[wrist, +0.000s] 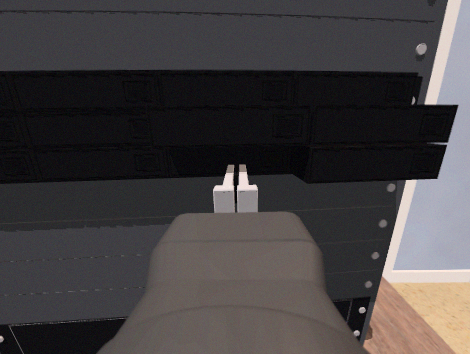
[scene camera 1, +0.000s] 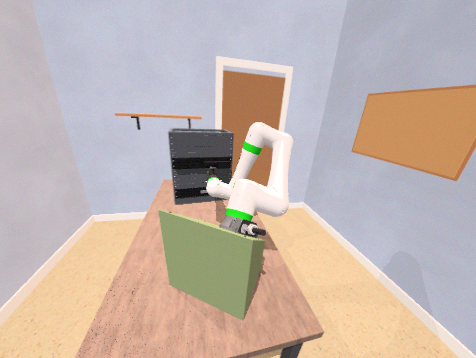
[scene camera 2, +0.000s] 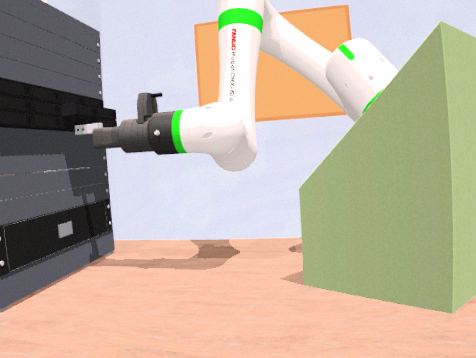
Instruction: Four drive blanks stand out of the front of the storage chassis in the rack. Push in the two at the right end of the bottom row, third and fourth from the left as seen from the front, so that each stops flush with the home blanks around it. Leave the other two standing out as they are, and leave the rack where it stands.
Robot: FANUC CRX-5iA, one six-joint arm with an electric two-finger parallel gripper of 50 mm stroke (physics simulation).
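Seen in the pictures: gripper, between the fingertips: (wrist: 236,176) (scene camera 2: 76,130); arm's base, origin of its link: (scene camera 1: 234,231).
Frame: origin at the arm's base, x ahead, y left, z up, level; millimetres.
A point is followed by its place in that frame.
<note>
The rack (scene camera 1: 200,142) @[x 754, y -115, z 274 mm] (scene camera 2: 45,30) @[x 756, y -104, z 284 mm] (wrist: 200,45) @[x 741, y -166, z 174 mm] stands upright, with the black storage chassis (scene camera 1: 187,163) @[x 764, y -6, z 110 mm] (scene camera 2: 30,107) @[x 762, y -13, z 104 mm] across its front. In the wrist view the bottom row's third blank (wrist: 200,159) @[x 728, y -158, z 81 mm] sits back, seemingly level with the home blank (wrist: 85,164) @[x 751, y -63, z 79 mm] to its left. The bottom row's fourth blank (wrist: 365,164) @[x 664, y -272, z 79 mm] stands out. Above, the middle row's third blank (wrist: 220,125) @[x 689, y -168, z 109 mm] and fourth blank (wrist: 370,124) @[x 664, y -271, z 108 mm] stand out. My gripper (scene camera 2: 76,130) @[x 719, y -189, z 64 mm] (wrist: 236,176) @[x 719, y -189, z 64 mm] is shut and empty, its tips before the bottom third blank's lower part. Contact cannot be told; scene camera 1 hides the fingertips.
A tall green block (scene camera 1: 210,265) @[x -95, y 158, z -29 mm] (scene camera 2: 375,200) @[x 164, y 191, z -105 mm] stands on the wooden table (scene camera 1: 130,295) @[x 114, y 454, z -269 mm] (scene camera 2: 200,315) @[x 451, y 172, z -269 mm], near the arm's base. A black panel (scene camera 2: 30,245) @[x 782, y 2, z -167 mm] is low in the rack. A wall shelf (scene camera 1: 160,116) hangs behind the rack, and a door (scene camera 1: 252,105) is beyond.
</note>
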